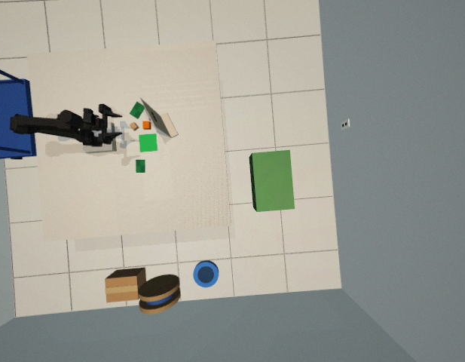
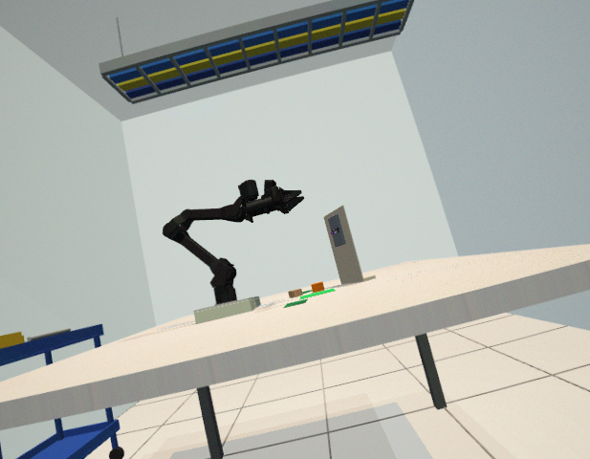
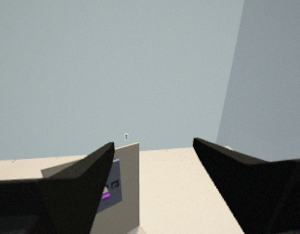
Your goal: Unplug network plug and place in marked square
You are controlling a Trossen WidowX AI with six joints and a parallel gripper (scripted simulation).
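The network plug lies 80 mm ahead of my gripper tip, 90 mm to the left of it and 150 mm below it. Round my gripper tip: orange block 40 mm behind, 100 mm to the left, 340 mm below; bright green marked square 40 mm behind, 20 mm to the right, 350 mm below; upright panel 100 mm ahead, 100 mm to the left, 220 mm below.
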